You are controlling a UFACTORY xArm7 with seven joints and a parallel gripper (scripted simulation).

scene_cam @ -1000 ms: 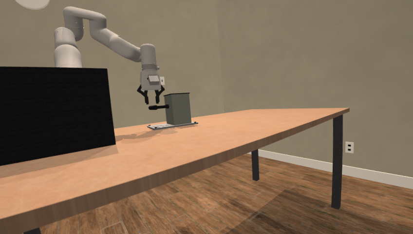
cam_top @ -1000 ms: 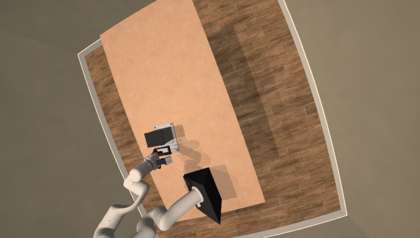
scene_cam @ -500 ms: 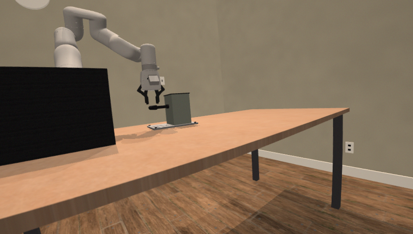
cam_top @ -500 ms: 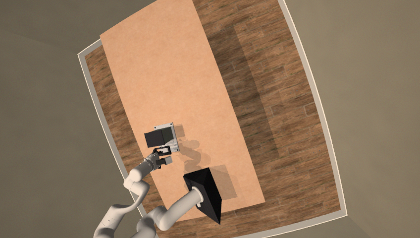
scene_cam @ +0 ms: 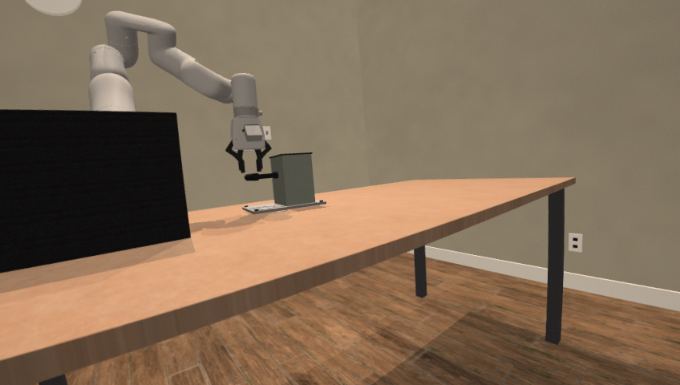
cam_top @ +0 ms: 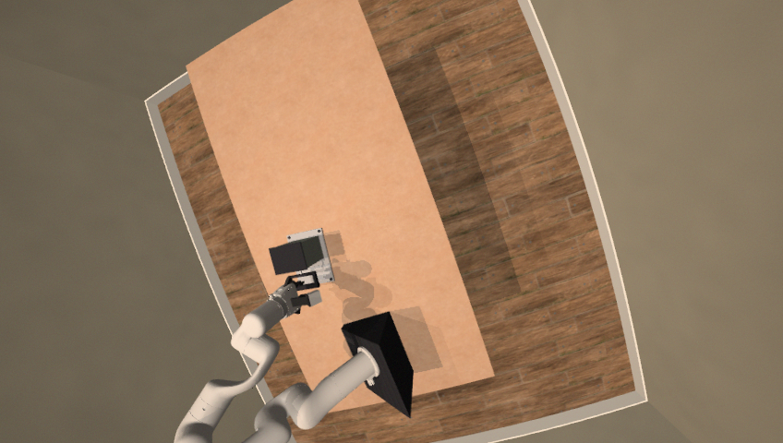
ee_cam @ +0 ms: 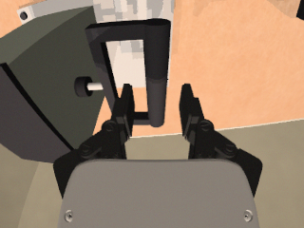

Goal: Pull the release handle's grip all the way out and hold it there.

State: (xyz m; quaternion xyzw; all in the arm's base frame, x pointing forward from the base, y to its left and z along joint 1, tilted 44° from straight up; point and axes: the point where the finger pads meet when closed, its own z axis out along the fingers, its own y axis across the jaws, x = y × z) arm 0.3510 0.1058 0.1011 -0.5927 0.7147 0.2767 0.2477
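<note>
Right now my hand is 14 cm above the grey base plate, 9 cm short of it and 2 cm to the left of it.
</note>
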